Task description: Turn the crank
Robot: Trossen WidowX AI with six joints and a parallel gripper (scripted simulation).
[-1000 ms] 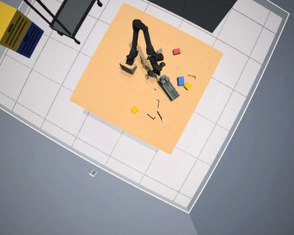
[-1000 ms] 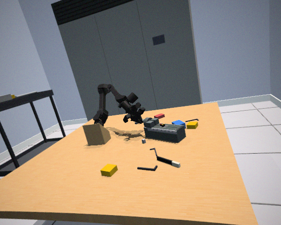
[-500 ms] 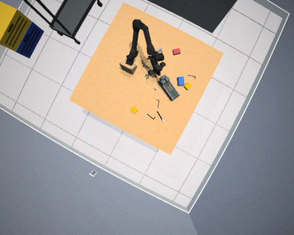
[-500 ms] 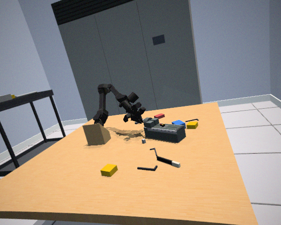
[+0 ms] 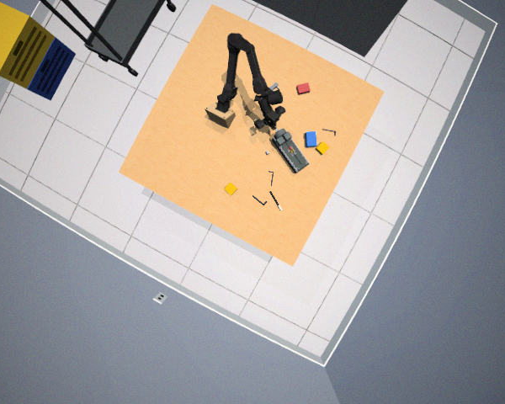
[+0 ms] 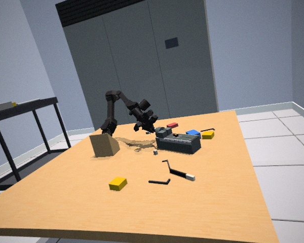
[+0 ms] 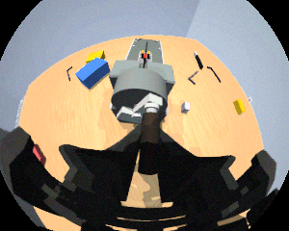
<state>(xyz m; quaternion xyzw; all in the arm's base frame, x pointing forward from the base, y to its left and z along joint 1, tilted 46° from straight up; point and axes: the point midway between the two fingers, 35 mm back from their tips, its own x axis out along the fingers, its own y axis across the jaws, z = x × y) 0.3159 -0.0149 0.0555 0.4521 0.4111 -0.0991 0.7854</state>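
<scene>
Right now my gripper tip is 20 mm below the dark crank handle, 10 mm to the right of it and 10 mm past it. The rest, counted from my gripper tip: small grey cube 130 mm to the right, 80 mm below, 20 mm ahead; blue block 230 mm ahead, 70 mm below, 60 mm to the left; red pointer 130 mm ahead, 60 mm to the right, 10 mm below.
</scene>
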